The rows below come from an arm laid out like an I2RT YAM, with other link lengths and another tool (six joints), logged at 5 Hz.
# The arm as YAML. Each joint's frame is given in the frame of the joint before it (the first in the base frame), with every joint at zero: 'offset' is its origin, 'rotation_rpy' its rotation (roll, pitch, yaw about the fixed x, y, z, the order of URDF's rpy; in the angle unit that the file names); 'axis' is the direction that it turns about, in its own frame. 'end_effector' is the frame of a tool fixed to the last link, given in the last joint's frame.
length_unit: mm
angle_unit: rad
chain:
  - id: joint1
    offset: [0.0, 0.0, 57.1]
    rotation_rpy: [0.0, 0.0, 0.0]
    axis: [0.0, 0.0, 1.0]
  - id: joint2
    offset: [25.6, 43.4, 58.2]
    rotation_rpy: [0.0, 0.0, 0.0]
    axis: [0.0, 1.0, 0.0]
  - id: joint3
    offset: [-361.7, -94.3, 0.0]
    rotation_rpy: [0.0, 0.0, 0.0]
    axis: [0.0, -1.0, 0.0]
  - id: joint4
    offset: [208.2, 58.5, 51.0]
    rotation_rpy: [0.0, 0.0, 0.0]
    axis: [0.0, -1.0, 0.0]
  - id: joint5
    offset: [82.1, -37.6, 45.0]
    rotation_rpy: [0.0, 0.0, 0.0]
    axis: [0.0, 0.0, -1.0]
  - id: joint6
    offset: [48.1, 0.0, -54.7]
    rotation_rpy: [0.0, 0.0, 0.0]
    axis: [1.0, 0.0, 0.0]
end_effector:
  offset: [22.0, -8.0, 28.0]
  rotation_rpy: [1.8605, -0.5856, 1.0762]
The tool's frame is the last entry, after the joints.
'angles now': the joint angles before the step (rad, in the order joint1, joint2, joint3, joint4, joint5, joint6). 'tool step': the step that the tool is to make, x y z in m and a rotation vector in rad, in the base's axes. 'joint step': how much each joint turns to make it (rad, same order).
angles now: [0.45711 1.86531 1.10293 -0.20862 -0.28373 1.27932]
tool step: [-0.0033 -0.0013 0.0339 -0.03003 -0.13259 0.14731]
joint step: [-0.00440 -0.07052 0.03220 -0.04894 -0.01998 -0.18054]
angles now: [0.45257 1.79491 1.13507 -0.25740 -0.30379 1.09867]
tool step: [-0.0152 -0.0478 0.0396 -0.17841 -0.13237 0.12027]
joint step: [-0.09945 -0.11657 0.03226 -0.18544 0.04437 -0.31743]
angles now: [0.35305 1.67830 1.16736 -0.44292 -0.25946 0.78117]
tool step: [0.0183 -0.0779 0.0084 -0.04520 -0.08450 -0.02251]
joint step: [-0.24248 0.00583 0.02602 -0.01435 -0.07628 -0.22566]
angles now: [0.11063 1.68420 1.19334 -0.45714 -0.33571 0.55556]
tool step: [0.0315 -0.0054 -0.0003 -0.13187 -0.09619 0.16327]
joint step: [-0.03552 0.08138 0.08141 -0.00156 -0.00178 -0.25770]
